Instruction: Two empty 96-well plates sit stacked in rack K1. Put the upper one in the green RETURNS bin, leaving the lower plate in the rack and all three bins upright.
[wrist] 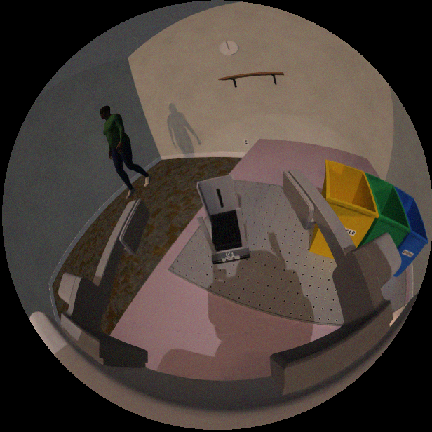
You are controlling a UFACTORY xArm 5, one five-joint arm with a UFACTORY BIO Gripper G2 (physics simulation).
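Rack K1 (207, 195) stands near the middle of the wrist view, with a slotted back wall and its label at the front. A dark, finely textured rectangular surface (226, 230), which looks like a plate, lies level inside it; no second plate shows on top of it. The green bin (386, 227) stands upright at the right, between the yellow bin (329, 227) and the blue bin (415, 240), both also upright. The green bin's floor and contents are hidden from this angle. My gripper (217, 213) is open and empty, its fingers apart on either side of the rack in view, above it.
The rack and bins stand on a grey perforated board (260, 200) on a pink table (150, 300). My right finger overlaps part of the yellow and green bins in view. A person in green (116, 132) stands on the floor at the left, beyond the table.
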